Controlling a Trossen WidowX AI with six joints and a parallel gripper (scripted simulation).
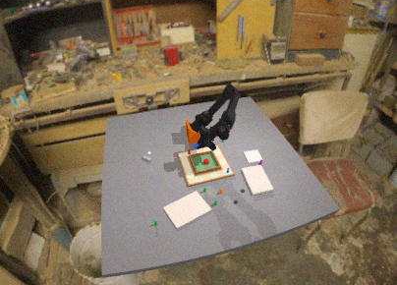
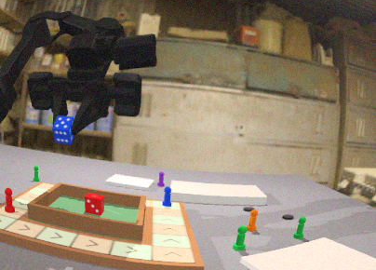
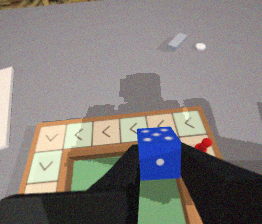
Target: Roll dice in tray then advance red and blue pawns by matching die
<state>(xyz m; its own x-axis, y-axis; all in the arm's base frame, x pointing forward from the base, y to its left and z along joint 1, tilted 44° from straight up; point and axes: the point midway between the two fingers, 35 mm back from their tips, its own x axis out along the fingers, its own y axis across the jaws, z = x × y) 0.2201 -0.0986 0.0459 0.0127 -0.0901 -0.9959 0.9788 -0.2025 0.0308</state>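
My gripper tip is now 100 mm above the red pawn, 80 mm past it and 20 mm to the left of it. From my gripper tip the other things lie so: purple pawn: 370 mm to the left, 170 mm ahead, 110 mm below; then blue pawn: 160 mm ahead, 130 mm to the left, 100 mm below; then orange pawn: 280 mm ahead, 110 mm below, 30 mm to the left.
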